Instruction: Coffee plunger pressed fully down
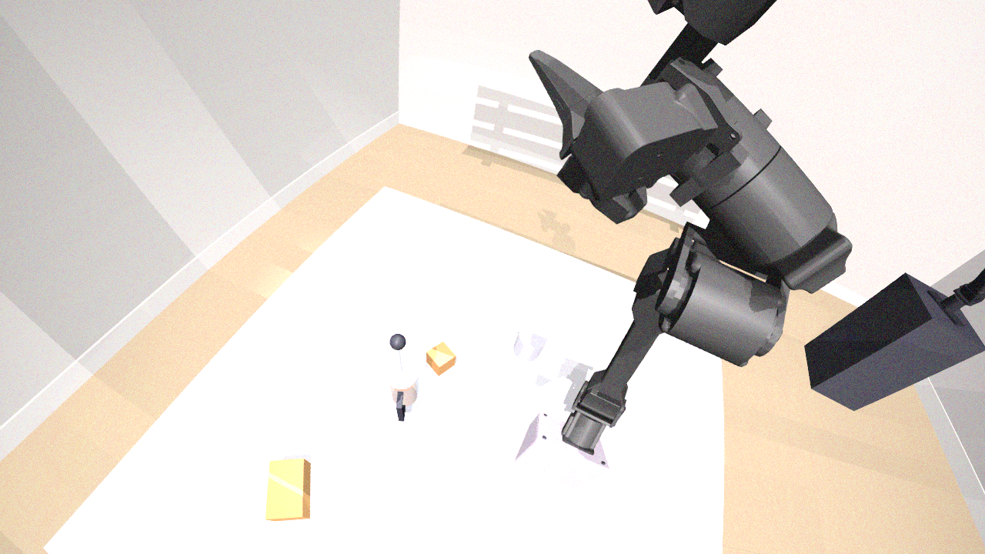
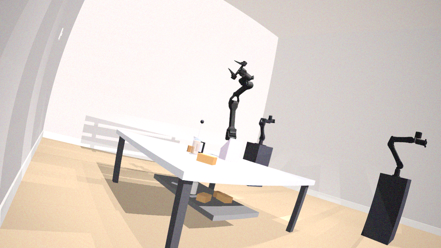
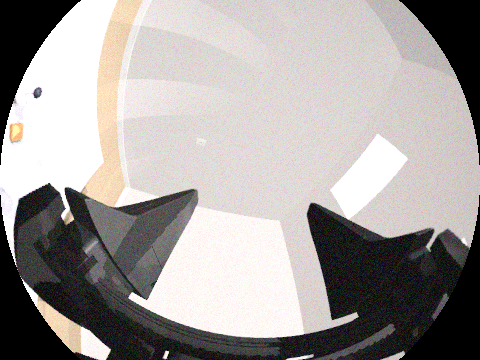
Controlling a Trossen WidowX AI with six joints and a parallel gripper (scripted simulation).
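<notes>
The glass coffee press is 64 cm below my gripper tip, 12 cm ahead of it and 3 cm to the left of it.
</notes>
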